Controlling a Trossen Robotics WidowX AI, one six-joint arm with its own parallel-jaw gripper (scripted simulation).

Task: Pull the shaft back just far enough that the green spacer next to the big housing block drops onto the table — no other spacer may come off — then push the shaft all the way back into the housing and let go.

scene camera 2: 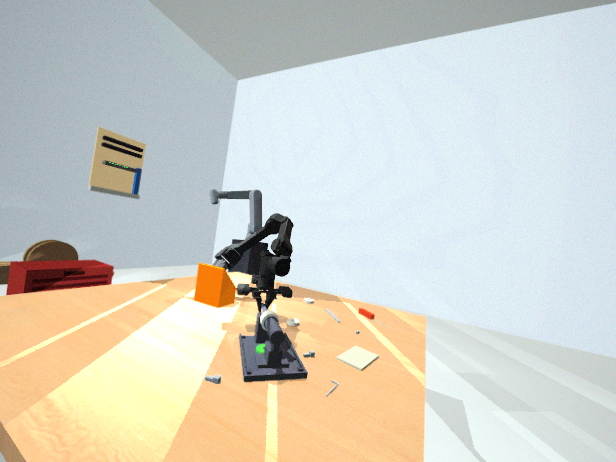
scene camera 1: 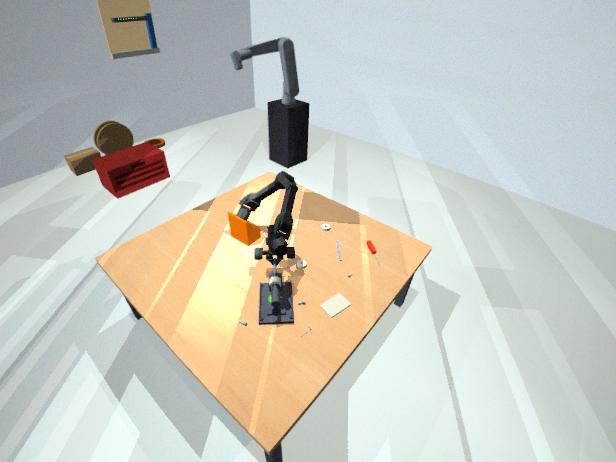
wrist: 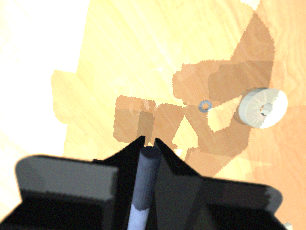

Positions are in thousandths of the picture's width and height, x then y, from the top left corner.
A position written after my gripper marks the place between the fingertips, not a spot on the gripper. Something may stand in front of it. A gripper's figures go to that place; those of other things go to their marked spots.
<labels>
My gripper (scene camera 2: 425, 683): 0.91 m from the lens. A dark base plate (scene camera 2: 455, 782): 0.69 m from the lens.
</labels>
